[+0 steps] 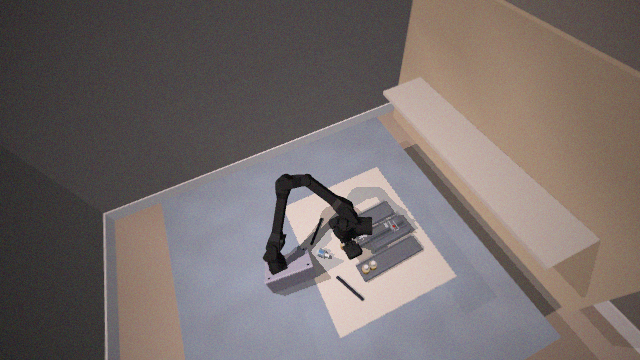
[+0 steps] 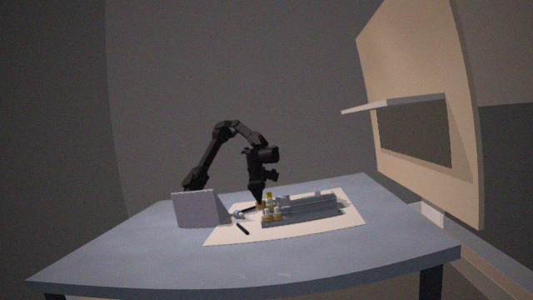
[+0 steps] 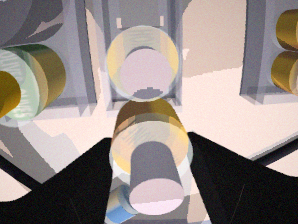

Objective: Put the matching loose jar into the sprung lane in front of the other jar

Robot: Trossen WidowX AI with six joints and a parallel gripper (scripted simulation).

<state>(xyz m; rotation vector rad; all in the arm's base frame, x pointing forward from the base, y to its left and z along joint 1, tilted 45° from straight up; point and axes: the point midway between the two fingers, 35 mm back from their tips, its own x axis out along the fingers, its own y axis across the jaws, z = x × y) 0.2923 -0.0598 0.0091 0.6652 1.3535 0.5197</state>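
The cream mat is 9 cm ahead of my gripper tip, 1 cm to the left of it and 6 cm below it. From my gripper tip the other things lie so: red mark: 22 cm ahead, 4 cm to the right, 1 cm above; then sprung lane: 18 cm ahead, 3 cm to the right, 4 cm below.
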